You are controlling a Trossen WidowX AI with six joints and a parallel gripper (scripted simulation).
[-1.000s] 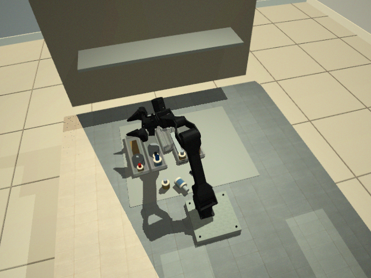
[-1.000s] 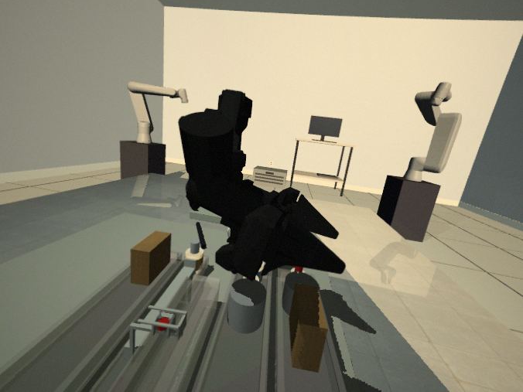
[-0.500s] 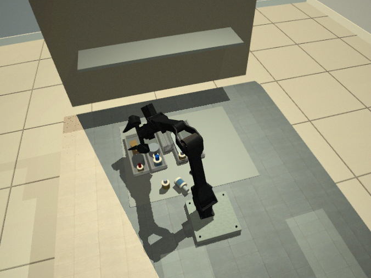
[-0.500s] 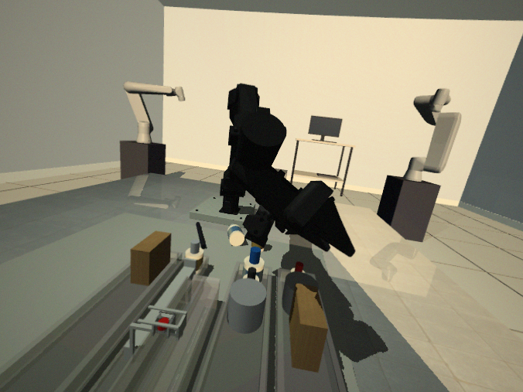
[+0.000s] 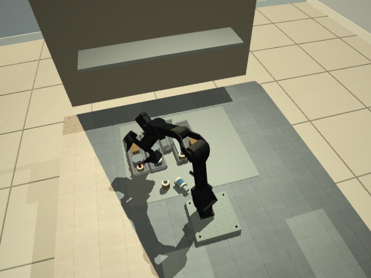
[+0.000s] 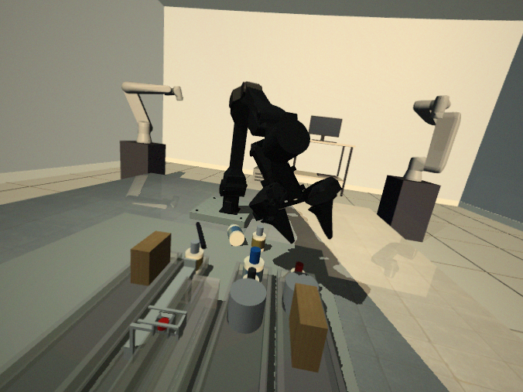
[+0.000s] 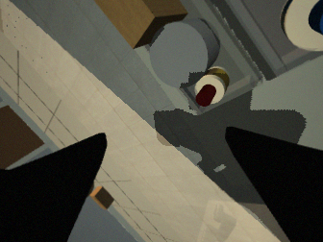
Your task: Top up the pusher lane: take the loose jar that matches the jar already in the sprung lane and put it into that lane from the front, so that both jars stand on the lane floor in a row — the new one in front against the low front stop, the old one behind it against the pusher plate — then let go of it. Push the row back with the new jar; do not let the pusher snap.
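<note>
My gripper tip is now 14 cm past the black stick, 28 cm to the left of it and 11 cm above it. The rest, counted from my gripper tip: red puck 19 cm ahead, 18 cm to the right, 4 cm below.
</note>
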